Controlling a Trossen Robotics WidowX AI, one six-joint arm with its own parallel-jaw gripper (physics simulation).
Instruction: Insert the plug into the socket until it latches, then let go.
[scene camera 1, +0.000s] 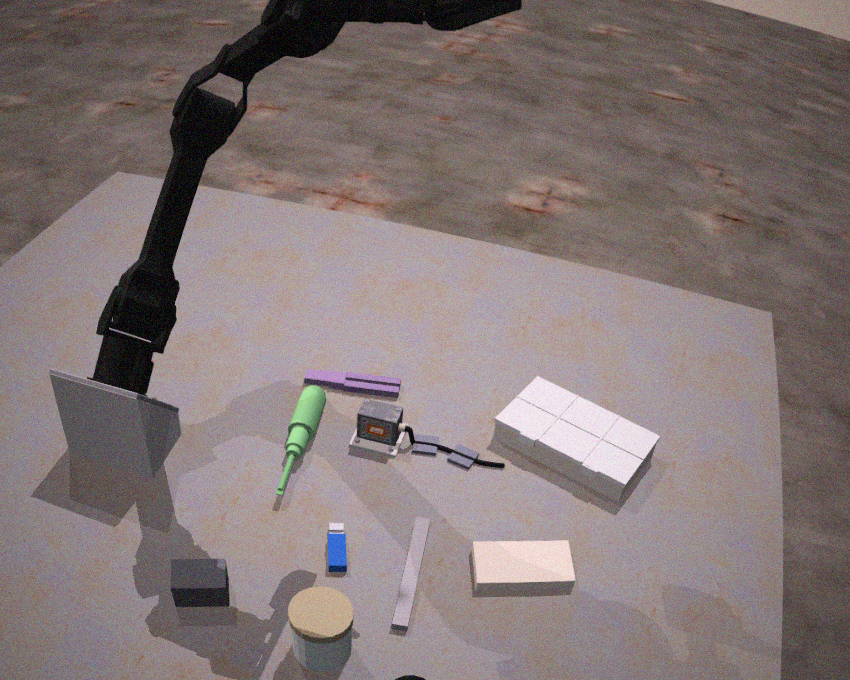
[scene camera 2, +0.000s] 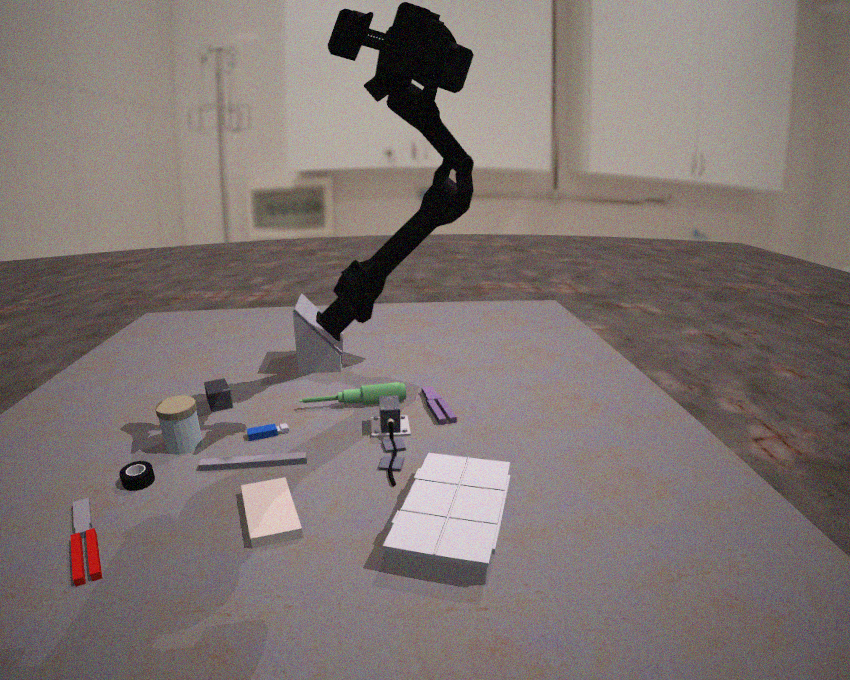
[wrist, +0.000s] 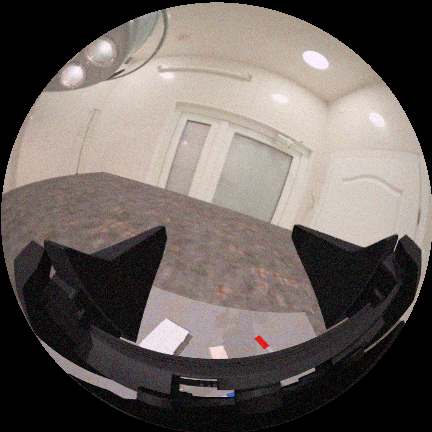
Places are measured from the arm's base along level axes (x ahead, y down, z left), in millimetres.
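Where they show: gripper, fingertip midpoint: (scene camera 2: 407, 27) (wrist: 231, 231); arm's base at its link origin: (scene camera 1: 116, 389) (scene camera 2: 327, 326).
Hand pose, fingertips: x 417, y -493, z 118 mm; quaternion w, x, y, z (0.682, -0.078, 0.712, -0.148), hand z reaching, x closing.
Each offset is from my fingertips to the top centre of the thing. "pt": to the spot under its first point.
The plug, a small blue stick with a pale tip @(dy +554, dx -101, dz -215 mm) (scene camera 1: 336, 551) (scene camera 2: 263, 431), lies flat on the table. A sliver of its blue shows under the gripper body in the wrist view (wrist: 230, 394). The socket, a grey box with an orange-rimmed opening @(dy +522, dx -95, dz -21 mm) (scene camera 1: 379, 424) (scene camera 2: 389, 414), stands upright on a white base plate. The plug lies apart from it, and the opening is empty. My gripper (scene camera 2: 404, 51) (wrist: 231, 231) is open and empty, high above the table, level and pointing out over the table. It is partly cut off at the top in scene camera 1.
A black cable @(pt dy +562, dx +38, dz -37 mm) (scene camera 1: 484, 463) runs from the socket. Around lie a green screwdriver @(dy +533, dx -189, dz -77 mm) (scene camera 1: 306, 418), purple tool @(dy +554, dx -158, dz +65 mm) (scene camera 1: 352, 382), white block @(dy +531, dx +148, dz +27 mm) (scene camera 1: 575, 436), cream block @(dy +551, dx +106, dz -191 mm) (scene camera 1: 523, 565), grey bar @(dy +556, dx -13, dz -229 mm) (scene camera 1: 412, 572), dark block @(dy +531, dx -225, dz -322 mm) (scene camera 1: 199, 582), jar @(dy +496, dx -80, dz -352 mm) (scene camera 1: 321, 623), black tape roll @(dy +547, dx +21, dz -395 mm) (scene camera 2: 136, 475) and red-handled pliers @(pt dy +556, dx +188, dz -398 mm) (scene camera 2: 85, 556).
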